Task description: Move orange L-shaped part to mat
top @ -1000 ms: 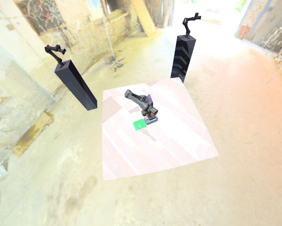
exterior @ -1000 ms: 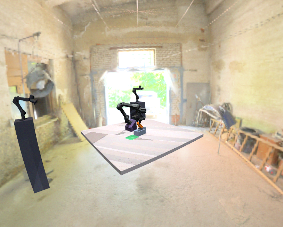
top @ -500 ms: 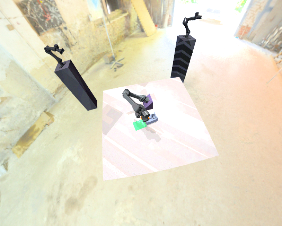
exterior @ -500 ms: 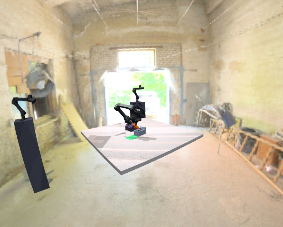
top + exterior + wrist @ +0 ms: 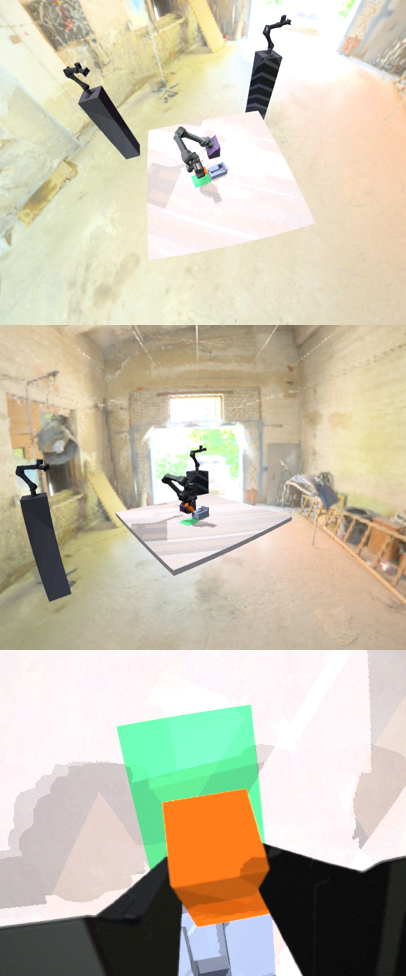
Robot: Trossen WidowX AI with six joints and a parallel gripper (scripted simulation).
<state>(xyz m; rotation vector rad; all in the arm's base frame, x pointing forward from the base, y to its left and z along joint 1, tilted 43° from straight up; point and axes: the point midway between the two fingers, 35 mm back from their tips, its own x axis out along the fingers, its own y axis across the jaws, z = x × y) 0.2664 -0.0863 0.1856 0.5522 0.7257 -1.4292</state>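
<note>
The green mat lies 17 cm below my gripper tip and 1 cm to the left of it. Also, from my gripper tip: orange L-shaped part (3 cm to the left, 3 cm below, 2 cm behind).
</note>
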